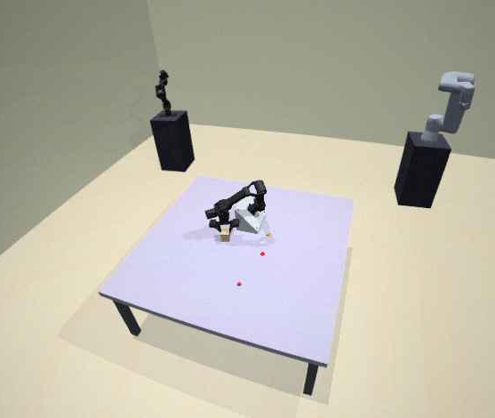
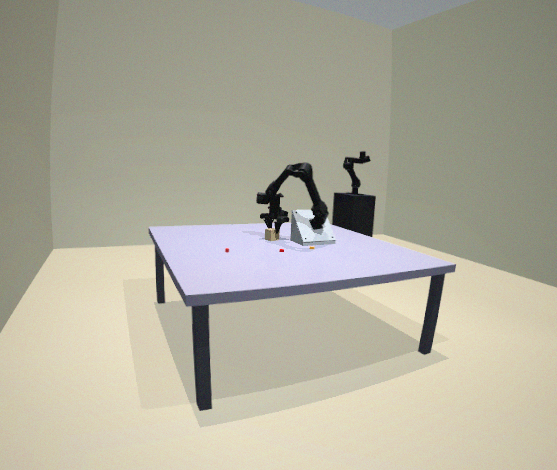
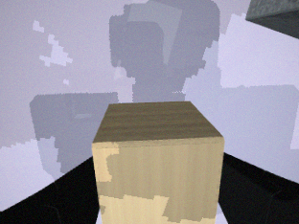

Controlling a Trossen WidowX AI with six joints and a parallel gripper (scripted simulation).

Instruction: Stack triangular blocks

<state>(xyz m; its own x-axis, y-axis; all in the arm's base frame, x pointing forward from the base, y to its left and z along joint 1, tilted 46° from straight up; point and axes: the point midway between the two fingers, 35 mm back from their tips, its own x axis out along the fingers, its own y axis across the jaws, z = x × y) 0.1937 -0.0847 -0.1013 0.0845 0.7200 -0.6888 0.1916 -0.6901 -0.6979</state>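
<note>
My gripper tip is 10 mm past the tan triangular block and 10 mm below it. Round my gripper tip: small orange piece (70 mm behind, 270 mm to the left, 30 mm below).
</note>
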